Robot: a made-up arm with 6 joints.
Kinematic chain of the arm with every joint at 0, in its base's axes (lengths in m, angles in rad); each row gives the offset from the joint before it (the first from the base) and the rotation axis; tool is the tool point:
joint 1: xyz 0 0 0.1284 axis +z
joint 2: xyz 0 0 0 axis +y
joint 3: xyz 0 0 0.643 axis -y
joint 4: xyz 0 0 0 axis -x
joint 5: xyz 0.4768 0 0 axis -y
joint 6: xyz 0 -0.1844 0 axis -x
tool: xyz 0 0 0
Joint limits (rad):
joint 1: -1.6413..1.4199
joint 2: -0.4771..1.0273
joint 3: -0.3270..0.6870
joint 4: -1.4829..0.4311
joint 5: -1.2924..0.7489
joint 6: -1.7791..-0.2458
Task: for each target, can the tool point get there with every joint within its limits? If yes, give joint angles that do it. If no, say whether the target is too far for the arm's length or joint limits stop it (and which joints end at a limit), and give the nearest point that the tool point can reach.
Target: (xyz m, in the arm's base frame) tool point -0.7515 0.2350 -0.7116
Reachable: no: joint limits stop it (at a limit: joint 1, joint 2, joint 3, joint 4) | nearest point 0.0872 0.4656 -0.0442 | short by 1.096 m
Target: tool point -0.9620 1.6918 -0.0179
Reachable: no: too far | nearest point 0.1571 0.9254 0.1286 | short by 1.364 m
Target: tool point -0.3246 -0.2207 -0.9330
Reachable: no: joint limits stop it (at a limit: joint 1, joint 2, joint 3) | nearest point -0.1188 -0.4854 -0.0400 | short by 0.954 m
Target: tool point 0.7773 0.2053 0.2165
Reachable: yes | joints 0.4747 0.8047 0.1016 -0.3587 -0.6191 -0.8096
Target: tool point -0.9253 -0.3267 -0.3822
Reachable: no: joint limits stop it (at a limit: joint 1, joint 2, joint 3) | nearest point -0.2138 -0.5760 -0.0186 | short by 0.837 m
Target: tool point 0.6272 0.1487 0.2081
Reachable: yes | joints 0.4600 0.6563 -0.1790 -0.6637 0.1863 -0.4152
